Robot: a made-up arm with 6 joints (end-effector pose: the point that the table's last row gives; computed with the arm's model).
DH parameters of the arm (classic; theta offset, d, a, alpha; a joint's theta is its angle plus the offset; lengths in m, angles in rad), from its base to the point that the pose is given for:
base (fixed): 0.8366 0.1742 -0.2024 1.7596
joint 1: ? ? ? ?
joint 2: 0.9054 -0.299 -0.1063 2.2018
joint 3: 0 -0.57 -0.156 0.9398
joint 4: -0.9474 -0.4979 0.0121 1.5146
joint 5: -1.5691 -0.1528 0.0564 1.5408
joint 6: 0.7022 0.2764 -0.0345 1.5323
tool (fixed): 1.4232 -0.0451 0 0
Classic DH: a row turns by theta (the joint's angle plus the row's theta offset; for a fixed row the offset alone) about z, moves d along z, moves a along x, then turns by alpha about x.
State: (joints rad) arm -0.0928 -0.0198 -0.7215 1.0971 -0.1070 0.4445
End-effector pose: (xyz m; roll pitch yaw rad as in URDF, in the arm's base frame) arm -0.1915 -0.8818 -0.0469 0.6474 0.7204 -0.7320
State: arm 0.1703 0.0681 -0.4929 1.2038 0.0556 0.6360
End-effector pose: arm -0.0706 -0.8424 -0.3222 1.1945 0.8766 -0.5399
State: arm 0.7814 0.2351 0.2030 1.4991 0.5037 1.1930
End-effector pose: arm 0.4986 -0.4025 -0.6649 2.5197 0.9619 0.3609
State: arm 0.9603 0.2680 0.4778 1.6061 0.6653 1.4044
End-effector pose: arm 0.6976 -0.1998 -0.6145 2.7063 0.9130 0.5381
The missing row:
joint 1: 1.403 0.0847 -0.0086 -0.8525
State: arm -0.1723 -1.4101 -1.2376 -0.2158 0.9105 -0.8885
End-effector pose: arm -0.0047 -0.6183 0.9143 -1.2392 -0.4550 -0.5719
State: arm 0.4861 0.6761 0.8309 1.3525 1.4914 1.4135
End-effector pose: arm 0.7419 -0.5455 -0.4530 1.5846 0.6536 -0.8207
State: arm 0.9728 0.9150 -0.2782 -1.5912 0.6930 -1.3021
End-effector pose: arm 0.1759 -0.4772 -0.6252 1.9611 0.6259 -2.7130
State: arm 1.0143 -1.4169 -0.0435 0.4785 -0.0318 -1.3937
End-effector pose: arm -0.3238 -0.3786 -0.5688 0.3671 0.8247 0.8895
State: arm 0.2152 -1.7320 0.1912 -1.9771 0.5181 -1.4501
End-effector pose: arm -0.5176 -0.9597 0.3350 -0.3463 -0.0712 -0.8657
